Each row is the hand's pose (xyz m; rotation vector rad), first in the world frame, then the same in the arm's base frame.
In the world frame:
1: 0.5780 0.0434 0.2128 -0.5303 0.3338 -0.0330
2: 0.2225 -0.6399 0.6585 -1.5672 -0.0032 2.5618
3: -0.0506 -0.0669 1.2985 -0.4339 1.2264 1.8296
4: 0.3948 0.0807 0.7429 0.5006 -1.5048 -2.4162
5: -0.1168 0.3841 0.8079 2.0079 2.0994 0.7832
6: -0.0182 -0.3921 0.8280 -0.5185 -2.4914 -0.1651
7: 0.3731 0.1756 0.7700 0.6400 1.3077 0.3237
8: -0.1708 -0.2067 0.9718 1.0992 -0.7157 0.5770
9: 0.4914 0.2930 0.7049 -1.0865 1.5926 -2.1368
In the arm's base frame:
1: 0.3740 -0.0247 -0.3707 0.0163 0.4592 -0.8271
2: -0.4554 -0.2733 -0.1649 -1.1634 0.1571 1.6945
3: -0.3489 0.0866 0.6546 0.2226 0.7938 1.2012
4: 0.1672 -0.0123 0.1519 0.0289 1.0363 2.3309
5: 0.0499 0.5364 0.3595 2.6563 0.8597 1.0562
6: -0.4638 0.0064 0.0991 -1.4142 -2.0571 -0.9694
7: 0.2173 0.0515 0.2121 1.4222 0.7821 -0.1409
8: -0.4564 0.1899 0.3104 0.9699 -1.3061 -0.2760
9: 0.3938 0.0472 0.1829 0.1389 -2.2703 1.8439

